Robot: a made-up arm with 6 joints.
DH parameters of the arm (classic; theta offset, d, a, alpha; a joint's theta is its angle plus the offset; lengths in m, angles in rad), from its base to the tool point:
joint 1: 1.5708 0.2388 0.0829 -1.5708
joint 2: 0 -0.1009 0.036 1.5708
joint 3: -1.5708 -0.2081 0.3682 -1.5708
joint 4: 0 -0.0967 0.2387 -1.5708
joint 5: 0 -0.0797 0.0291 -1.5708
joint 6: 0 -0.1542 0.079 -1.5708
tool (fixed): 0 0.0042 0 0
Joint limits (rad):
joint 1: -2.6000..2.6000
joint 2: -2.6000..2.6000
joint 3: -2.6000..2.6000
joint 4: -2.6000..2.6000
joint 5: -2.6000..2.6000
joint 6: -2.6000..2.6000
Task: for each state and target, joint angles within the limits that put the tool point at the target. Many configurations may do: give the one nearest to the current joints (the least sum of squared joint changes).
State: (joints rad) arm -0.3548 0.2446 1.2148 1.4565 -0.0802 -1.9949
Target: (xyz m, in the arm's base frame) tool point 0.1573 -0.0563 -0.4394
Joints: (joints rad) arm -0.5259 0.8402 1.3143 1.3439 0.2617 -1.8227
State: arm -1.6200 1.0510 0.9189 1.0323 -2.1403 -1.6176
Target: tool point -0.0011 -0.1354 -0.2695
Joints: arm -1.5236 1.1638 1.6827 1.3390 -1.7467 -1.4058
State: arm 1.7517 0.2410 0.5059 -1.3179 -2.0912 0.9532
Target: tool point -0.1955 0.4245 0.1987
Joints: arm 1.7821 0.1726 0.5056 -0.9146 -2.4555 1.1786
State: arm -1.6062 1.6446 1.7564 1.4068 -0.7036 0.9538
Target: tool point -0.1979 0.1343 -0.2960
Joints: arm -1.6204 1.5002 1.9348 1.4490 -1.1128 0.8671
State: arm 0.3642 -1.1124 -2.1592 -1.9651 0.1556 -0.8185
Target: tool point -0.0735 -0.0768 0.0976
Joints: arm 0.1741 -1.2978 -2.4903 -1.7998 0.0315 -0.9308
